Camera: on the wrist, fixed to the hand. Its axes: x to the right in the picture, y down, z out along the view.
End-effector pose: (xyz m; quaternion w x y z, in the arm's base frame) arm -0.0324 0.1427 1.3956 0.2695 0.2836 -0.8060 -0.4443
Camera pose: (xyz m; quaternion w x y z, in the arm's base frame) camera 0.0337 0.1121 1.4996 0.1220 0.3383 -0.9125 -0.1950
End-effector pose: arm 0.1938 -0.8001 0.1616 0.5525 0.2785 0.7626 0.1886
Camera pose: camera 0.1039 -0.7531 0.2381 0.4829 0.4338 0.7570 -0.0745
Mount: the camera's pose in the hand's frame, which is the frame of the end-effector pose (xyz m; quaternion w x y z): -0.0056 0.0624 -0.1105 0.9509 0.3048 -0.0526 -0.0122
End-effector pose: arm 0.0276 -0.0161 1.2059 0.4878 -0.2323 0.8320 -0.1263
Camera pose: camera -0.0827 0.0386 1.2373 0.5768 -0.0890 0.7241 -0.3674
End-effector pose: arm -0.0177 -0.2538 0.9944 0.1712 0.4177 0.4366 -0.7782
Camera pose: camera 0.0803 -0.1984 0.9356 0.0489 0.4031 0.1741 -0.8971
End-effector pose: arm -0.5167 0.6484 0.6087 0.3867 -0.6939 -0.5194 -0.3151
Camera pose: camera -0.4619 0.5402 0.6465 0.5480 -0.5522 -0.6187 -0.1095
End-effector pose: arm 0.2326 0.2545 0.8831 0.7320 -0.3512 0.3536 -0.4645
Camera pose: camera 0.1645 0.2593 0.7760 0.8160 -0.1396 0.1519 -0.5399
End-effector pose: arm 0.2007 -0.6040 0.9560 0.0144 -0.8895 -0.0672 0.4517
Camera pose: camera 0.2931 -0.6627 1.0205 0.2868 -0.8169 0.0622 0.4966
